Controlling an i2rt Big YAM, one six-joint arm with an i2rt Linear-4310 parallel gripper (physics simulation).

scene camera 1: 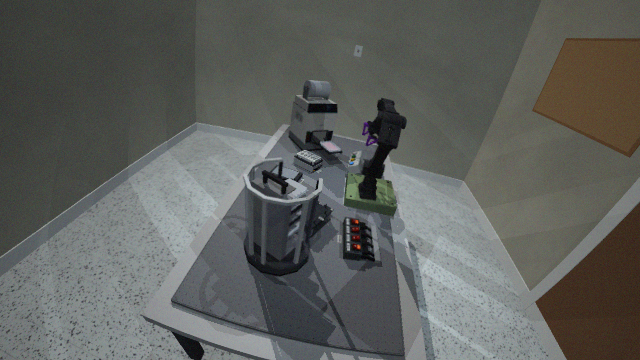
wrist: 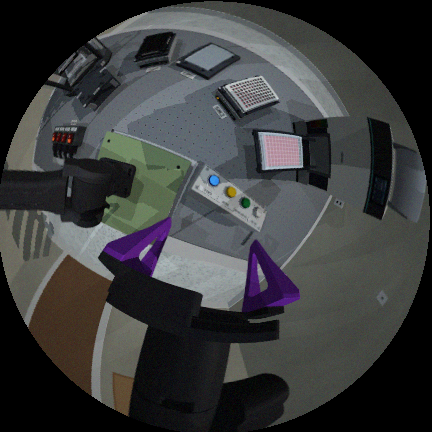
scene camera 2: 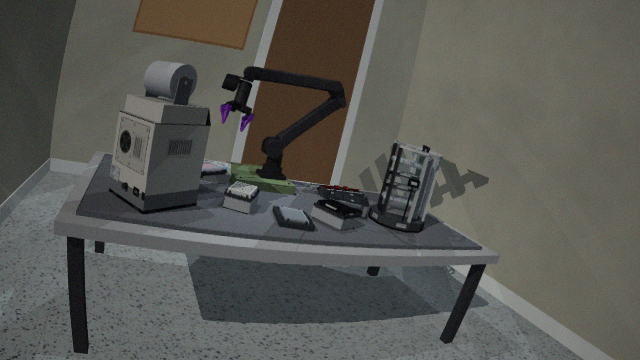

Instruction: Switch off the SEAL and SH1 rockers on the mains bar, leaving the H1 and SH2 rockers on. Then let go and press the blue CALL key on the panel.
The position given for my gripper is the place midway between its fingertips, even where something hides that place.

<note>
My gripper [wrist: 211,232] is open, holding nothing. Further things: a tall plate rack [scene camera 2: 415,171], a button panel [wrist: 251,218], a sealer [wrist: 341,151] and a shaker SH2 [scene camera 2: 235,201].
</note>
